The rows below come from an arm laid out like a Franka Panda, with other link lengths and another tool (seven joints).
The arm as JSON. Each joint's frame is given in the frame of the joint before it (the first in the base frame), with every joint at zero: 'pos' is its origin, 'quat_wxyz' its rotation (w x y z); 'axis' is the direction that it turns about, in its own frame. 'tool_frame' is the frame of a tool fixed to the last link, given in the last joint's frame.
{
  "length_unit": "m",
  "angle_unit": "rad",
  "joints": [
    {
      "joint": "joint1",
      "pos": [
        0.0,
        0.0,
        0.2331
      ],
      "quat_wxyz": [
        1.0,
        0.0,
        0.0,
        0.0
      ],
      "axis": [
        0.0,
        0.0,
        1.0
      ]
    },
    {
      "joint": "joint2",
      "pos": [
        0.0,
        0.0,
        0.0
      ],
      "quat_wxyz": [
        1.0,
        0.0,
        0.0,
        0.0
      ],
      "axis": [
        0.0,
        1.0,
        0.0
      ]
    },
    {
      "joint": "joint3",
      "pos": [
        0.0,
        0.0,
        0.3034
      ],
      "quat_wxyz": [
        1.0,
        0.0,
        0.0,
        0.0
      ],
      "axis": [
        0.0,
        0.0,
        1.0
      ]
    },
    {
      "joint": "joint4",
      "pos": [
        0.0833,
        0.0,
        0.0
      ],
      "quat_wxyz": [
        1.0,
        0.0,
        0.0,
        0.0
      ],
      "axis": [
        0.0,
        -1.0,
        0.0
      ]
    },
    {
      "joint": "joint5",
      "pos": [
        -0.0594,
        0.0,
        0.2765
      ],
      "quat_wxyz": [
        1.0,
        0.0,
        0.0,
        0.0
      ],
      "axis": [
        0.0,
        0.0,
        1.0
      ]
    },
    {
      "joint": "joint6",
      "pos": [
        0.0,
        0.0,
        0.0
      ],
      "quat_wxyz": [
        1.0,
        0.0,
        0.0,
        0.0
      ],
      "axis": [
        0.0,
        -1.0,
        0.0
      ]
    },
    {
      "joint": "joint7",
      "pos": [
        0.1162,
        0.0,
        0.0
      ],
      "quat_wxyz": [
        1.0,
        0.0,
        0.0,
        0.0
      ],
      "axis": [
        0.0,
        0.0,
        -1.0
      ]
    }
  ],
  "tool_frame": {
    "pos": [
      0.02,
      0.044,
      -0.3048
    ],
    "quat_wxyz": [
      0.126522,
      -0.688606,
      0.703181,
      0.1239
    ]
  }
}
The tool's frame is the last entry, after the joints.
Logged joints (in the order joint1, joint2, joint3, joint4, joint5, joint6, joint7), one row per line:
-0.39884 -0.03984 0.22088 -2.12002 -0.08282 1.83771 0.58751
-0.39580 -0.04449 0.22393 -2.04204 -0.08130 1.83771 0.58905
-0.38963 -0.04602 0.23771 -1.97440 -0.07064 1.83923 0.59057
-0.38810 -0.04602 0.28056 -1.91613 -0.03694 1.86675 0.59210
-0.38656 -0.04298 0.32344 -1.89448 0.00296 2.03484 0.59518
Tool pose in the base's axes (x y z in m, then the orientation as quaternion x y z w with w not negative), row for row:
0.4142 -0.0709 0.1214 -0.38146 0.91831 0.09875 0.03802
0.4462 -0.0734 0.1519 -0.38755 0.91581 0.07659 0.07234
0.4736 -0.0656 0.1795 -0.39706 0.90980 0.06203 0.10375
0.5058 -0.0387 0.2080 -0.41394 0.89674 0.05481 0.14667
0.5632 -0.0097 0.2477 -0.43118 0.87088 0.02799 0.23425
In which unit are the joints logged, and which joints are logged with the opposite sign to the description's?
The joints are logged in radians. Opposite sign: none.
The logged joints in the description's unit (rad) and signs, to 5 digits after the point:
-0.39884 -0.03984 0.22088 -2.12002 -0.08282 1.83771 0.58751
-0.39580 -0.04449 0.22393 -2.04204 -0.08130 1.83771 0.58905
-0.38963 -0.04602 0.23771 -1.97440 -0.07064 1.83923 0.59057
-0.38810 -0.04602 0.28056 -1.91613 -0.03694 1.86675 0.59210
-0.38656 -0.04298 0.32344 -1.89448 0.00296 2.03484 0.59518

